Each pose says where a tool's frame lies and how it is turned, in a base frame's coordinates. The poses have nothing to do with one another.
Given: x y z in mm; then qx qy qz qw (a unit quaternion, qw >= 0).
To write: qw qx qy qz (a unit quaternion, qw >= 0); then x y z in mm. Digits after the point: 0 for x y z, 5 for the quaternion.
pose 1, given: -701 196 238 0.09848 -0.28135 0.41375 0.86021
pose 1, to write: 0.86021 0.09848 -0.28135 0.41375 -701 196 238
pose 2, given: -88 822 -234 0.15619 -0.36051 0.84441 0.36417
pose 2, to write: 0.36417 0.15619 -0.36051 0.84441 -88 822 -234
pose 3, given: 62 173 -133 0.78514 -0.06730 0.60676 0.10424
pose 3, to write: 0.10424 0.78514 -0.06730 0.60676 62 173 -133
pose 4, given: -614 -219 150 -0.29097 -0.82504 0.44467 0.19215
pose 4, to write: 0.19215 -0.29097 -0.82504 0.44467 -614 -219 150
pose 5, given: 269 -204 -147 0.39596 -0.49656 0.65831 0.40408
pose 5, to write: 0.40408 0.39596 -0.49656 0.65831 269 -204 -147
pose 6, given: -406 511 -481 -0.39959 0.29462 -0.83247 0.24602
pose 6, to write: 0.24602 -0.39959 0.29462 -0.83247 -406 511 -481
